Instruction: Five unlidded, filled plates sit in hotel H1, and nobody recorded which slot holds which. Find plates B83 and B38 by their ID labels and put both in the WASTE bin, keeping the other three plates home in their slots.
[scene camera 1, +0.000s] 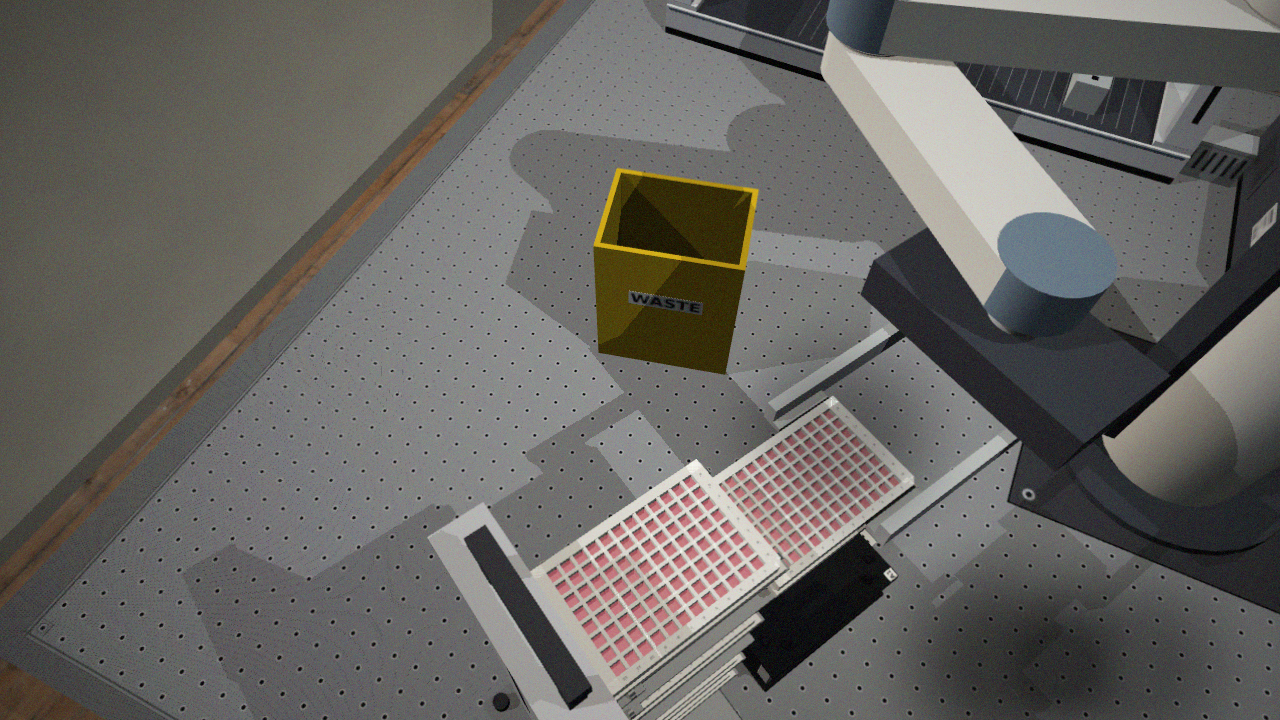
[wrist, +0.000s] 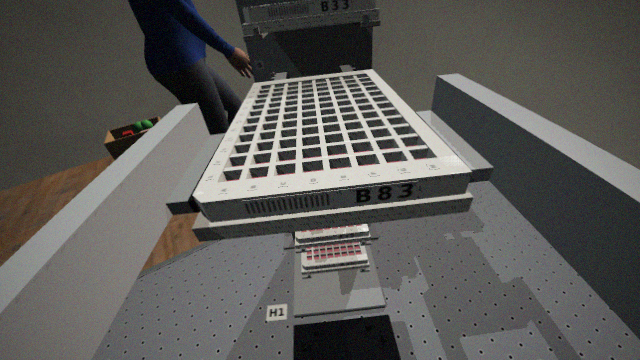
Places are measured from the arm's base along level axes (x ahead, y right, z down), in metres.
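Pixels of known places: gripper, between the fingertips: (scene camera 1: 823, 471) (wrist: 318, 111); arm's base, origin of its link: (scene camera 1: 1161, 453).
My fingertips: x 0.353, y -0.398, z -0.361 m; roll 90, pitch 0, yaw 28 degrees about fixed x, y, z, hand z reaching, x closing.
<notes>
For each thing: its middle in the pictures, then the offset to it from my fingertips. "pt": a spot on its surface instead.
- plate B83, middle of its body: (wrist: 319, 122) (scene camera 1: 806, 488) dy -0.011, dx +0.006, dz +0.011 m
- Plate B33, middle of its body: (scene camera 1: 656, 572) (wrist: 307, 10) dy -0.123, dx +0.067, dz -0.033 m
- yellow WASTE bin, middle of its body: (scene camera 1: 673, 276) dy +0.299, dx +0.235, dz +0.249 m
- black pad, a spot on its surface: (scene camera 1: 819, 613) pt dy +0.015, dx -0.052, dz +0.289 m
- H1 tag, middle of its body: (wrist: 276, 312) dy -0.119, dx -0.045, dz +0.348 m
My gripper (scene camera 1: 832, 472) (wrist: 318, 111) is shut on plate B83 (scene camera 1: 819, 483) (wrist: 325, 125), a white plate with pink wells. It holds the plate level in front of hotel H1 (scene camera 1: 458, 530) (wrist: 315, 55). The ID B83 reads clearly on its near edge in the wrist view. Plate B33 (scene camera 1: 662, 573) (wrist: 310, 10) sits in the hotel's top slot, higher than the held plate. More plates show lower in the hotel, small in the wrist view; their IDs are not readable, so I cannot tell which is B38. The yellow WASTE bin (scene camera 1: 662, 340) stands upright, beyond the held plate.
A black pad (scene camera 1: 819, 613) (wrist: 345, 340) lies beside the hotel, near the H1 tag (wrist: 276, 312). Dark, silver-edged equipment (scene camera 1: 1074, 120) stands at the upper right. A person (wrist: 185, 55) and a box with green and red things (wrist: 117, 142) show beyond the hotel.
</notes>
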